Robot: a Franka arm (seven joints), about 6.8 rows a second.
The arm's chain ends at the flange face. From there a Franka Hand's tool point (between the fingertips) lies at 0.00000 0.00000 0.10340 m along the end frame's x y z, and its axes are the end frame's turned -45 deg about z.
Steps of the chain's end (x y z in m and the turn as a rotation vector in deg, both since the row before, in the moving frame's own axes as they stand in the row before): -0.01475 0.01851 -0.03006 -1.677 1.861 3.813; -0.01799 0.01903 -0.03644 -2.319 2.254 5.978; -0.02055 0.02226 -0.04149 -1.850 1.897 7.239; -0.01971 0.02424 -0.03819 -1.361 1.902 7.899; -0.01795 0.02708 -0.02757 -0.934 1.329 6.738; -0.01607 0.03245 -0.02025 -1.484 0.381 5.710; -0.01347 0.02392 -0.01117 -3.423 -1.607 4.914
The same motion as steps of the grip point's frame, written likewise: -0.02343 0.00718 -0.03016 -2.502 0.130 3.813; -0.02656 0.00655 -0.03660 -3.234 -0.046 5.978; -0.03051 0.00598 -0.04160 -2.650 0.033 7.239; -0.03068 0.00740 -0.03828 -2.307 0.383 7.899; -0.03151 0.00937 -0.02761 -1.600 0.279 6.738; -0.03583 0.01389 -0.02029 -1.319 -0.780 5.710; -0.03294 0.00943 -0.01139 -1.284 -3.557 4.914
